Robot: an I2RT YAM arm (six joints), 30 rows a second.
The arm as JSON. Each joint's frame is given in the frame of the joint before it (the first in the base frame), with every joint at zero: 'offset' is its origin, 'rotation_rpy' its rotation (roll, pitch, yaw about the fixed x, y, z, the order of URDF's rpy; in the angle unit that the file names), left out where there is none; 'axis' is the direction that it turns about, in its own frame. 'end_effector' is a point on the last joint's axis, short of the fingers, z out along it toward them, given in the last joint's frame.
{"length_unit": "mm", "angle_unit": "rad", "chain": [
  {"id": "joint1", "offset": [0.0, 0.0, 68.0], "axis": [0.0, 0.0, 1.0]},
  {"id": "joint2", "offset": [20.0, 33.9, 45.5], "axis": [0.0, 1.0, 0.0]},
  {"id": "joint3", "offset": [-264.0, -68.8, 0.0], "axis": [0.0, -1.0, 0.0]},
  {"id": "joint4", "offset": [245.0, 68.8, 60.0], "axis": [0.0, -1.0, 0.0]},
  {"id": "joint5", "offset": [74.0, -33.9, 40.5], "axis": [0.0, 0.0, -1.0]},
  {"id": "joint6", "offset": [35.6, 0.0, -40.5], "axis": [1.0, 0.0, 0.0]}
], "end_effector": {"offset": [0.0, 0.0, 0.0], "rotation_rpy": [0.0, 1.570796, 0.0]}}
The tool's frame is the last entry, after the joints.
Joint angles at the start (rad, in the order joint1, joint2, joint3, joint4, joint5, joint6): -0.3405, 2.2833, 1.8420, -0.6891, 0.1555, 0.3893
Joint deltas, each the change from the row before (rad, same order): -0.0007, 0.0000, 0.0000, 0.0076, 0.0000, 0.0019; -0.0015, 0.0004, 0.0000, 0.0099, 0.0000, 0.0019; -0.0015, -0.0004, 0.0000, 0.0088, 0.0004, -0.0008; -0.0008, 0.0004, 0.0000, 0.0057, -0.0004, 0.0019; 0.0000, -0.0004, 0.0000, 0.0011, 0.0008, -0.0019; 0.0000, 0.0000, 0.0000, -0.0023, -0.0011, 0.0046; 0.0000, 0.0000, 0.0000, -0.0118, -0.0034, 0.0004; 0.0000, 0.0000, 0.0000, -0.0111, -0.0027, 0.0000; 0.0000, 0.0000, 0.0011, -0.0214, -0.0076, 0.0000; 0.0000, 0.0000, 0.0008, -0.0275, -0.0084, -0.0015; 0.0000, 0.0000, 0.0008, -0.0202, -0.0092, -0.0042; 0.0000, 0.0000, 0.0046, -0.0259, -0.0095, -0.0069; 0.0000, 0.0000, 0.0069, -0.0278, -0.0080, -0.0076; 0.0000, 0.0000, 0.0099, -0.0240, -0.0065, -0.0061; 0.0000, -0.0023, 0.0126, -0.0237, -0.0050, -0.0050
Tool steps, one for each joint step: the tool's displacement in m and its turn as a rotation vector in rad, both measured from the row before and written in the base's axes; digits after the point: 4 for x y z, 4 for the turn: 0.0006, -0.0006, 0.0004, -0.0019, -0.0077, -0.0024; 0.0007, -0.0010, 0.0003, -0.0025, -0.0095, -0.0032; 0.0005, -0.0010, 0.0006, -0.0037, -0.0083, -0.0010; 0.0004, -0.0005, 0.0001, -0.0008, -0.0057, -0.0023; 0.0001, -0.0001, 0.0002, -0.0019, -0.0006, 0.0013; -0.0002, 0.0001, -0.0001, 0.0034, 0.0005, -0.0035; -0.0010, 0.0005, -0.0006, 0.0070, 0.0100, 0.0012; -0.0010, 0.0005, -0.0005, 0.0060, 0.0096, 0.0012; -0.0017, 0.0009, -0.0007, 0.0133, 0.0168, 0.0032; -0.0024, 0.0012, -0.0010, 0.0158, 0.0229, 0.0047; -0.0017, 0.0009, -0.0007, 0.0132, 0.0164, 0.0074; -0.0017, 0.0010, 0.0003, 0.0135, 0.0187, 0.0098; -0.0016, 0.0009, 0.0009, 0.0120, 0.0188, 0.0098; -0.0009, 0.0006, 0.0019, 0.0089, 0.0125, 0.0079; -0.0006, 0.0004, 0.0038, 0.0061, 0.0077, 0.0063
